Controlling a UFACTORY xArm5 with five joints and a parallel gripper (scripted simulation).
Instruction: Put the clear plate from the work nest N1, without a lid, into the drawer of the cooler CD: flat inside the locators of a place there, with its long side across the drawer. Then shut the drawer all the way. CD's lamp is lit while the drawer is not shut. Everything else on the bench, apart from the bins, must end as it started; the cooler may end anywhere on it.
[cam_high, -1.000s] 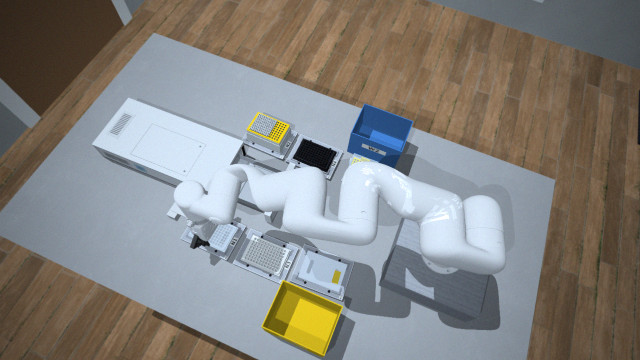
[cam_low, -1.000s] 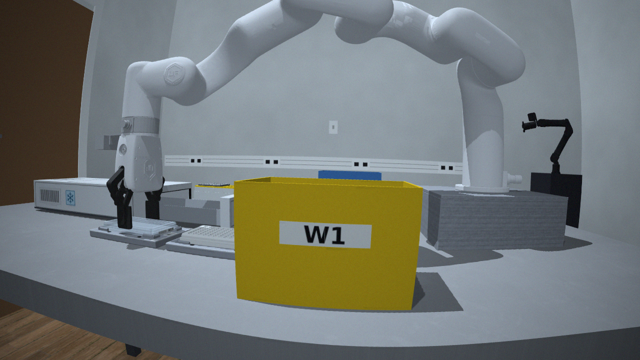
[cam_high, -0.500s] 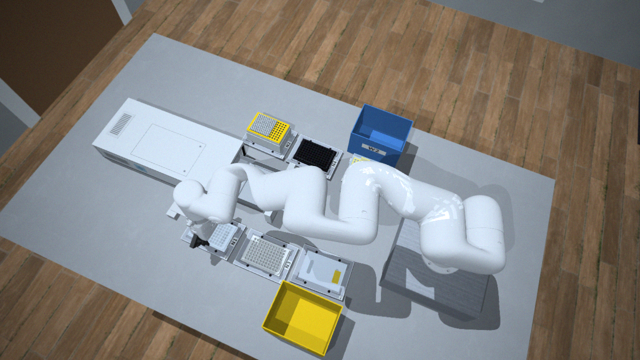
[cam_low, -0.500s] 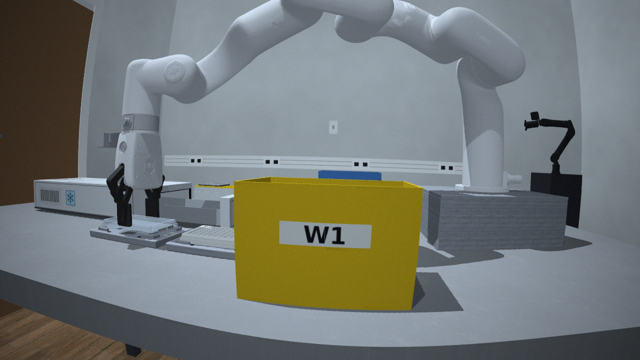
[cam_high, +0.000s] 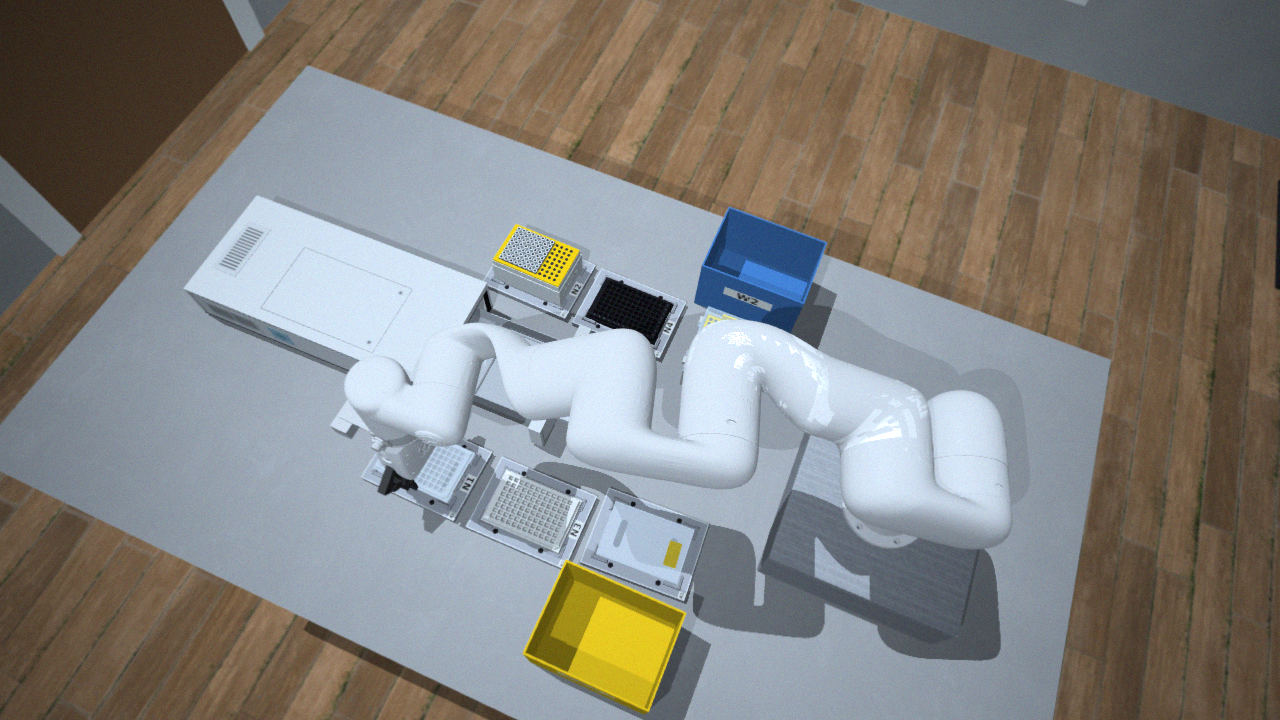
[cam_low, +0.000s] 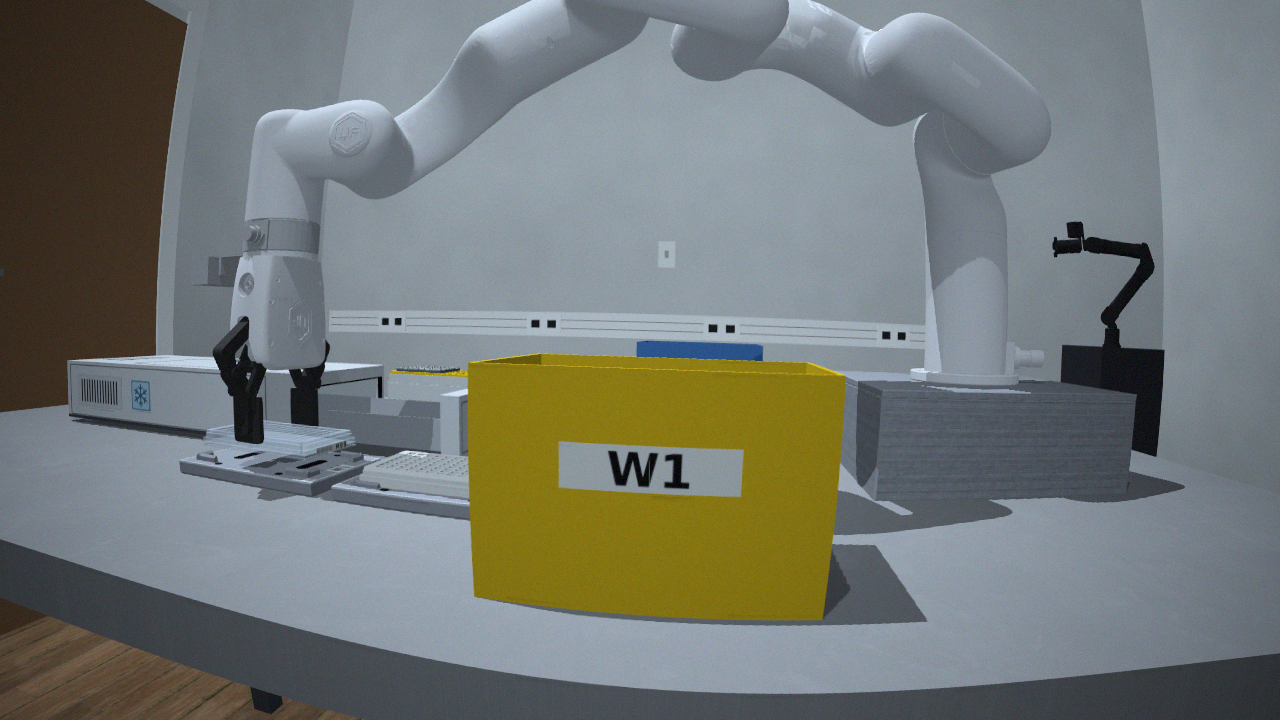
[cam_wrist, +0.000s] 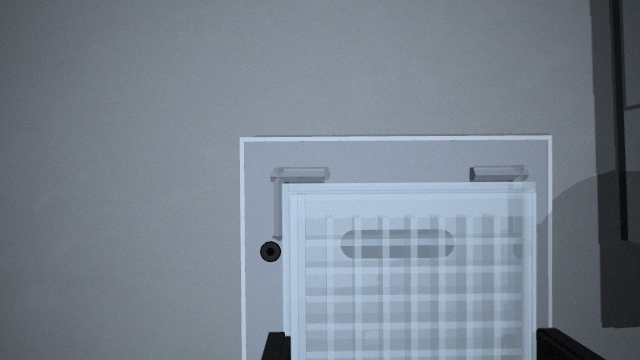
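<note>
My gripper is now 4 cm above the nest N1. From my hand the other things lie so: clear plate (1 cm below); drawer (2 cm behind, 19 cm to the right, 1 cm below); white well plate (18 cm behind, 3 cm below).
</note>
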